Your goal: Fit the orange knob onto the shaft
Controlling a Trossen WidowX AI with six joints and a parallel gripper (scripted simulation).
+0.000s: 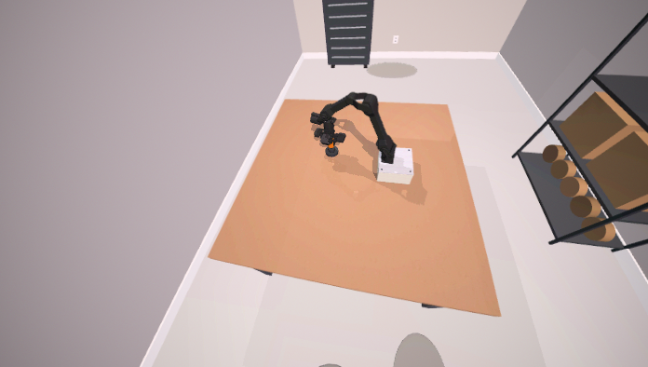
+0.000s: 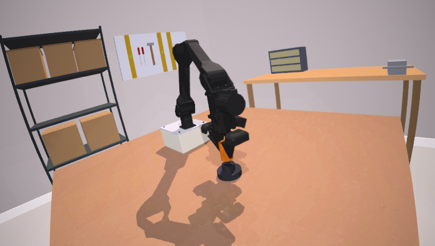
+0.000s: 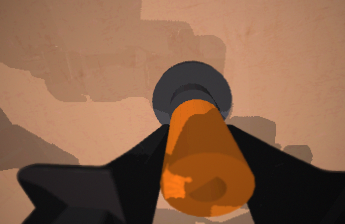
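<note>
My gripper tip is 2 cm below the orange knob. Also, from my gripper tip: dark round pedestal (4 cm below).
</note>
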